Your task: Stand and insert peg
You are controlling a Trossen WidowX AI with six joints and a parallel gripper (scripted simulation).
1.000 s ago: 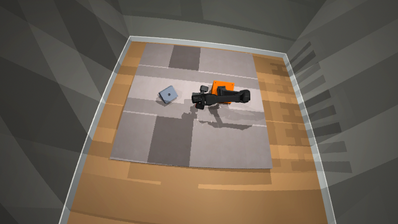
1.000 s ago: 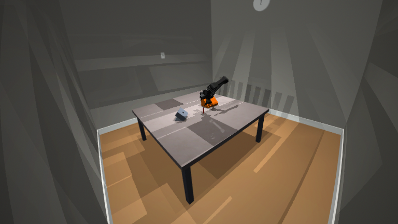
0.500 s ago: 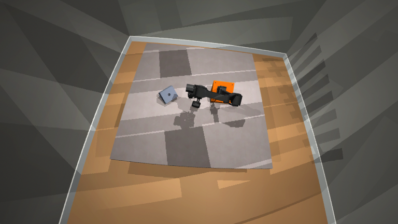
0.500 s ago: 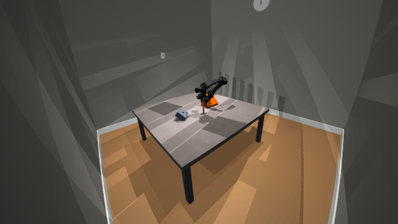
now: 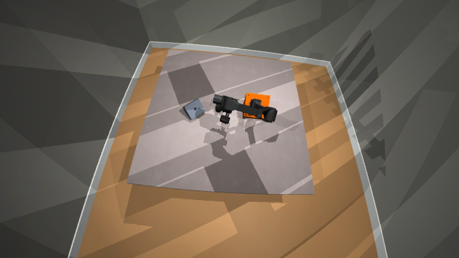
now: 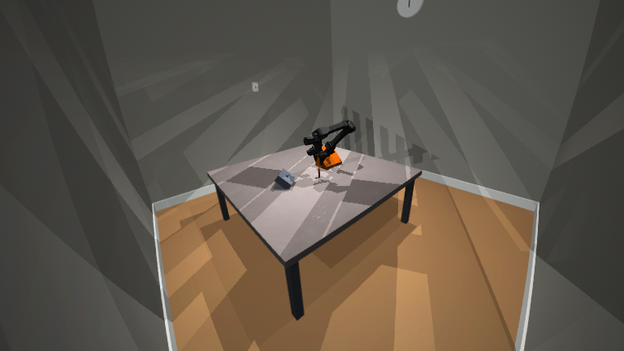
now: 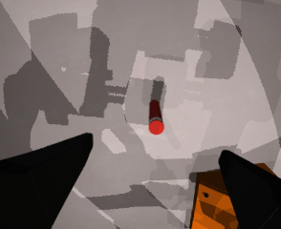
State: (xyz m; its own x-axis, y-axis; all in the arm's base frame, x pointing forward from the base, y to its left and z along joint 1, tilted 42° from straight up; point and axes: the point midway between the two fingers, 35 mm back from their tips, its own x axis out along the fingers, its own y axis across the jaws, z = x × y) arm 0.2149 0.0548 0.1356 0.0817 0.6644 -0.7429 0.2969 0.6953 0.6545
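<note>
Now: the red peg 60 mm below my gripper tip. From my gripper tip the other things lie so: sloped grey-blue panel 250 mm ahead, 90 mm to the right, 70 mm below.
</note>
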